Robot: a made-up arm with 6 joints. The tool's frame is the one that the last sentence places.
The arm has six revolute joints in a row. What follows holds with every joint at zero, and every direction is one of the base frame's. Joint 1 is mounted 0.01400 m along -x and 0.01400 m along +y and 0.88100 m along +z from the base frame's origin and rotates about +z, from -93.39 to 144.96 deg. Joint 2 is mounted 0.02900 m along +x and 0.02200 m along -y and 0.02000 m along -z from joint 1 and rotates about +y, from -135.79 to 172.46 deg. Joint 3 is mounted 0.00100 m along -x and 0.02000 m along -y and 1.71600 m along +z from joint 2 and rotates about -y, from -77.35 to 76.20 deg. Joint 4 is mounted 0.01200 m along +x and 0.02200 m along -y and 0.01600 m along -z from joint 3 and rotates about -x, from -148.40 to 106.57 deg. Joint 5 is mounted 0.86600 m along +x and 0.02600 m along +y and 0.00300 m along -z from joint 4 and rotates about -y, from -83.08 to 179.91 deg. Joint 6 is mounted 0.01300 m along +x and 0.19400 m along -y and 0.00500 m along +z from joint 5 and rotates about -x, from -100.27 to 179.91 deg. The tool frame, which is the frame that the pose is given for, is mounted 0.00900 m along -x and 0.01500 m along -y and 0.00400 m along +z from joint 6; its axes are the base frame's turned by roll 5.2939, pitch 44.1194 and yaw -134.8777 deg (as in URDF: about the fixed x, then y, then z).
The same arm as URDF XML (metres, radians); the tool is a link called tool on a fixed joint. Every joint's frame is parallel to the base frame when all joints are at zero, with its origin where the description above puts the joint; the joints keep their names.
<robot name="arm">
  <joint name="tool_joint" type="fixed">
    <parent link="link6"/>
    <child link="tool"/>
    <origin xyz="-0.009 -0.015 0.004" rpy="0.0924 0.77 -2.3541"/>
  </joint>
  <joint name="joint 6" type="revolute">
    <parent link="link5"/>
    <child link="link6"/>
    <origin xyz="0.013 -0.194 0.005" rpy="0 0 0"/>
    <axis xyz="-1 0 0"/>
    <limit lower="-1.75" upper="3.14"/>
  </joint>
  <joint name="joint 5" type="revolute">
    <parent link="link4"/>
    <child link="link5"/>
    <origin xyz="0.866 0.026 -0.003" rpy="0 0 0"/>
    <axis xyz="0 -1 0"/>
    <limit lower="-1.45" upper="3.14"/>
  </joint>
  <joint name="joint 4" type="revolute">
    <parent link="link3"/>
    <child link="link4"/>
    <origin xyz="0.012 -0.022 -0.016" rpy="0 0 0"/>
    <axis xyz="-1 0 0"/>
    <limit lower="-2.5901" upper="1.86"/>
  </joint>
  <joint name="joint 3" type="revolute">
    <parent link="link2"/>
    <child link="link3"/>
    <origin xyz="-0.001 -0.02 1.716" rpy="0 0 0"/>
    <axis xyz="0 -1 0"/>
    <limit lower="-1.35" upper="1.3299"/>
  </joint>
  <joint name="joint 2" type="revolute">
    <parent link="link1"/>
    <child link="link2"/>
    <origin xyz="0.029 -0.022 -0.02" rpy="0 0 0"/>
    <axis xyz="0 1 0"/>
    <limit lower="-2.37" upper="3.01"/>
  </joint>
  <joint name="joint 1" type="revolute">
    <parent link="base_link"/>
    <child link="link1"/>
    <origin xyz="-0.014 0.014 0.881" rpy="0 0 0"/>
    <axis xyz="0 0 1"/>
    <limit lower="-1.63" upper="2.53"/>
  </joint>
  <link name="base_link"/>
  <link name="link1"/>
  <link name="link2"/>
  <link name="link3"/>
  <link name="link4"/>
  <link name="link5"/>
  <link name="link6"/>
  <link name="tool"/>
</robot>

